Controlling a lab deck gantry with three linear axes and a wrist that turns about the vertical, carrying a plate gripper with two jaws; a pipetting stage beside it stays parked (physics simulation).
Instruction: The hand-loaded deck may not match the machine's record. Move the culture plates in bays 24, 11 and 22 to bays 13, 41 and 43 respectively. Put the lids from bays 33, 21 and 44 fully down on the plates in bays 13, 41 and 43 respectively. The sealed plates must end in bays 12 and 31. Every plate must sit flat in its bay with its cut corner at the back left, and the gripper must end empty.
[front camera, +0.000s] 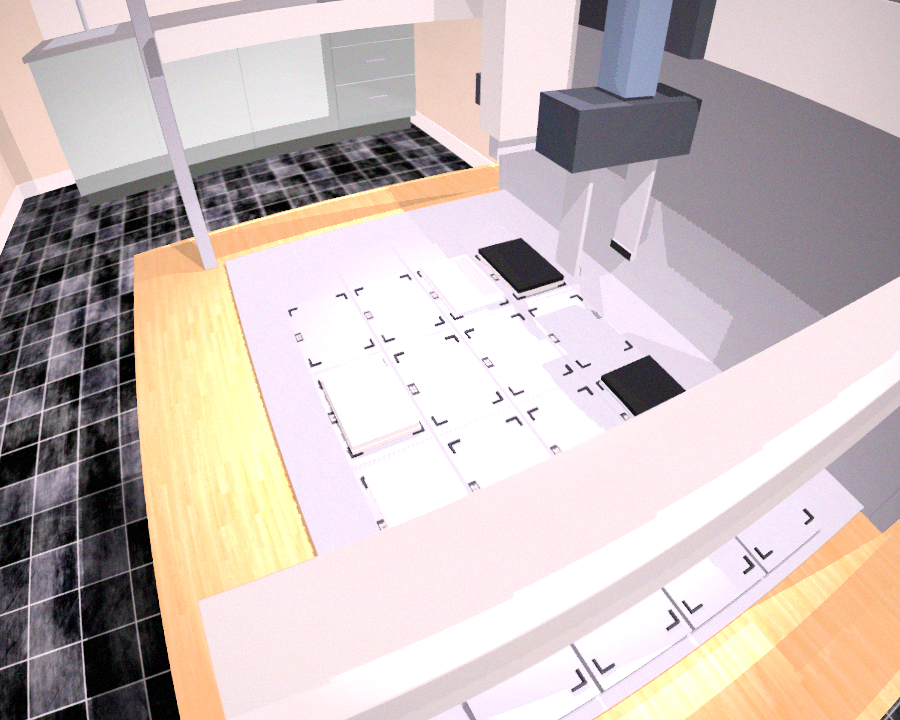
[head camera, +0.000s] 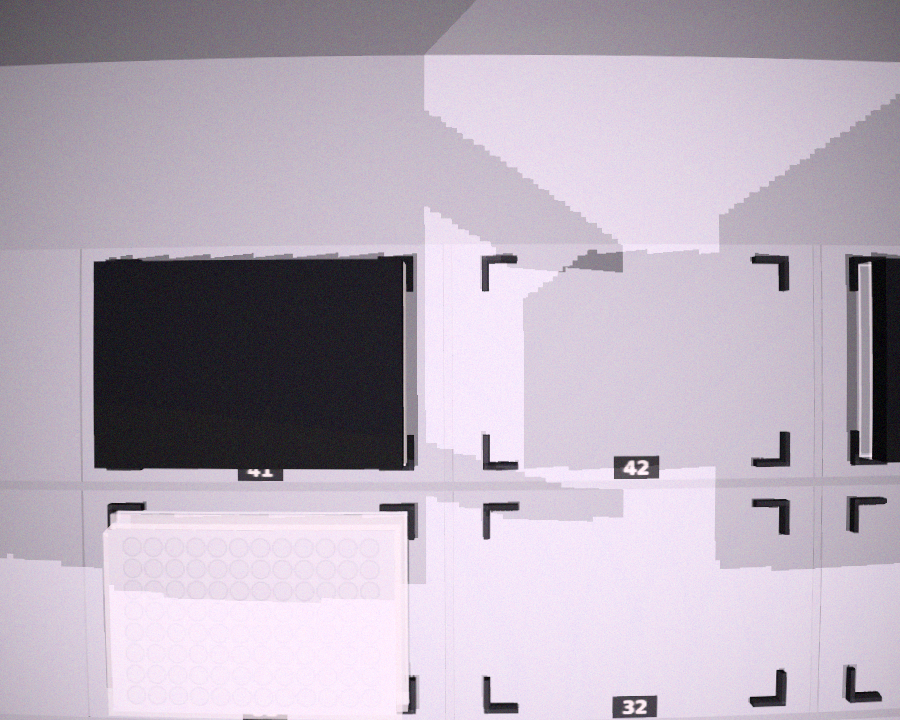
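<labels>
In the head camera view the gripper is out of frame, though it is visible in the front camera view (595, 260). A white lid is out of frame in the head camera view as well, while the front camera view (411, 485) shows the white lid. A black lid appears in the head camera view and in the front camera view; on the black lid, (head camera: 295, 363) and (front camera: 527, 268) are the same spot.
</labels>
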